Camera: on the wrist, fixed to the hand. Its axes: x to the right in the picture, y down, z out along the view.
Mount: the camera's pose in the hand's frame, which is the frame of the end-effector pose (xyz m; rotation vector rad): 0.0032 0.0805 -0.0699 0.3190 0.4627 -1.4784
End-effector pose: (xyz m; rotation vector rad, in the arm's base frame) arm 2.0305 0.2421 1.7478 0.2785 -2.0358 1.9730
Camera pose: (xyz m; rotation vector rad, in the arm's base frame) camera 2.0055 0.3154 1.6745 0.9305 -0.6803 1.1319
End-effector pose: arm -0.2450 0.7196 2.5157 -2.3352 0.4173 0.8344
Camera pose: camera -0.2485 0.6131 2.5204 -1.7920 -0.8788 -0.4537
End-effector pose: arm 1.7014 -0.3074 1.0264 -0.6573 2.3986 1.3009
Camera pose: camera 1.6503 -0.3291 1.1174 -2.1289 1.4470 0.1122
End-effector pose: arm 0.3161 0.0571 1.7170 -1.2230 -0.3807 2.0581
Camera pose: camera 0.3411 -0.0047 1.6337 -0.7300 -0.4811 0.5193
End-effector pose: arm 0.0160 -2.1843 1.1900 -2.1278 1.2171 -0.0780
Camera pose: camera -0.0675 -2.2504 1.1963 -2.2746 -0.4061 -1.3217
